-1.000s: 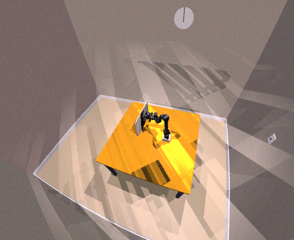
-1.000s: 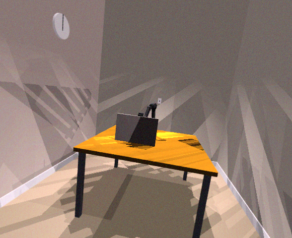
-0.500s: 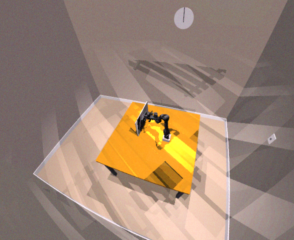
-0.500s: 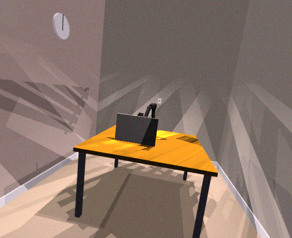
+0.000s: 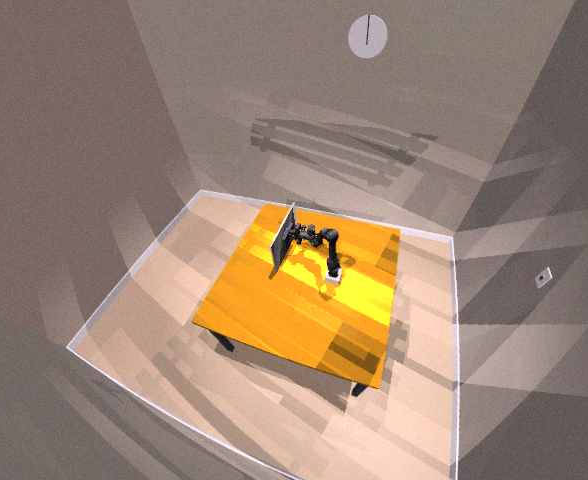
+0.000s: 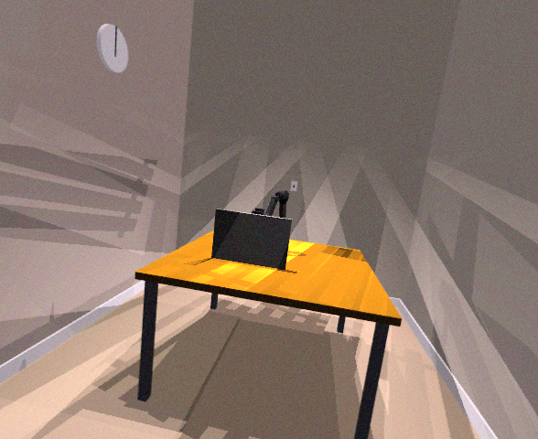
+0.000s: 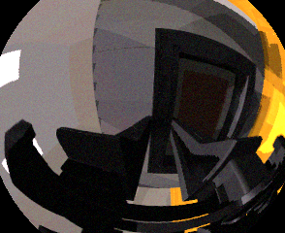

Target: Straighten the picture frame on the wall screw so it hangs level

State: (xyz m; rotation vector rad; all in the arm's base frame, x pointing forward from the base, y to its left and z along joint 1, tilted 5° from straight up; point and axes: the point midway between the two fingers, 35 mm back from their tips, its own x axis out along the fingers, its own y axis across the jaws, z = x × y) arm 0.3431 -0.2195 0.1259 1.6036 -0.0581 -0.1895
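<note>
The dark picture frame is 50 mm below my gripper tip and 10 mm ahead of it. The rest, counted from my gripper tip: grey wall panel: 70 mm below, 20 mm ahead.
</note>
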